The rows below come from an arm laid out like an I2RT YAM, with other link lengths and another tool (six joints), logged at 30 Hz.
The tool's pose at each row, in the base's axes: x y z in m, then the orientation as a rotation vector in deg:
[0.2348 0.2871 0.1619 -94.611 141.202 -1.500]
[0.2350 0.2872 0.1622 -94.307 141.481 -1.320]
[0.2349 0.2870 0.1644 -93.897 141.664 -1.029]
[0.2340 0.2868 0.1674 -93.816 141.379 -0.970]
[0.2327 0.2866 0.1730 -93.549 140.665 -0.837]
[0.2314 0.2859 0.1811 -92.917 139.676 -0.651]
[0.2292 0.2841 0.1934 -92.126 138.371 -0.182]
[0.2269 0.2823 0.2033 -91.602 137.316 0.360]
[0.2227 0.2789 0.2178 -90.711 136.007 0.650]
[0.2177 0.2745 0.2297 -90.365 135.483 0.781]
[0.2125 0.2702 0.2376 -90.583 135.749 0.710]
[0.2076 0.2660 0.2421 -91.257 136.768 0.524]
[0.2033 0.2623 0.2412 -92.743 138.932 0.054]
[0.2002 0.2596 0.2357 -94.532 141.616 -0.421]
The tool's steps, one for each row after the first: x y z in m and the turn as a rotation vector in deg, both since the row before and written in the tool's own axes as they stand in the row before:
[-0.0002 -0.0002 -0.0003 -0.116 -0.001 0.283]
[-0.0001 -0.0002 -0.0022 -0.099 -0.155 0.314]
[0.0001 0.0004 -0.0031 0.120 -0.260 -0.055]
[-0.0001 0.0005 -0.0057 0.330 -0.673 -0.104]
[-0.0001 0.0000 -0.0082 0.548 -1.046 0.003]
[0.0003 -0.0002 -0.0126 0.579 -1.448 -0.004]
[0.0005 0.0001 -0.0103 0.330 -1.184 -0.056]
[0.0015 0.0005 -0.0154 0.711 -1.428 0.033]
[0.0029 0.0010 -0.0133 0.271 -0.573 0.009]
[0.0037 0.0018 -0.0095 -0.151 0.310 -0.029]
[0.0044 0.0021 -0.0062 -0.569 1.089 -0.011]
[0.0051 0.0026 -0.0006 -1.190 2.360 -0.059]
[0.0046 0.0025 0.0044 -1.527 2.859 -0.033]

